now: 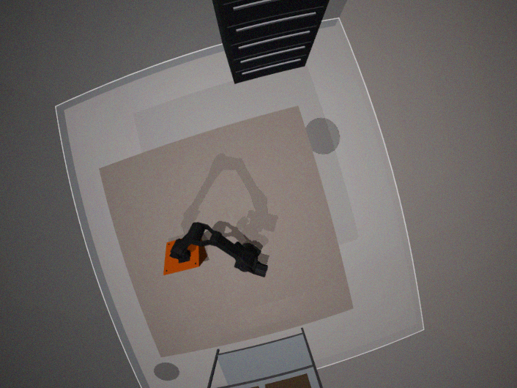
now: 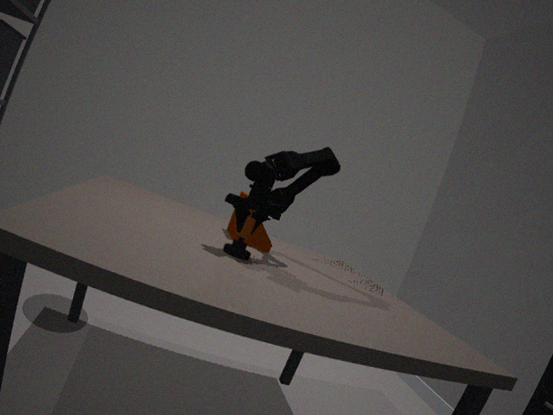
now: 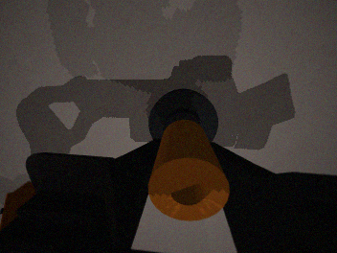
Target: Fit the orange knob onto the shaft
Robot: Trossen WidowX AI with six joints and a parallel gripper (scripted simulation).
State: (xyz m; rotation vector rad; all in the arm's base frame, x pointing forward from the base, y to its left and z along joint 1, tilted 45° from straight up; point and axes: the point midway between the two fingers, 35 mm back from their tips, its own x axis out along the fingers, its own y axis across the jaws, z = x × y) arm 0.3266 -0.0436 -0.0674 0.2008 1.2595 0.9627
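My gripper tip is now 2 cm below the orange knob. Round my gripper tip: round dark pedestal 4 cm below.
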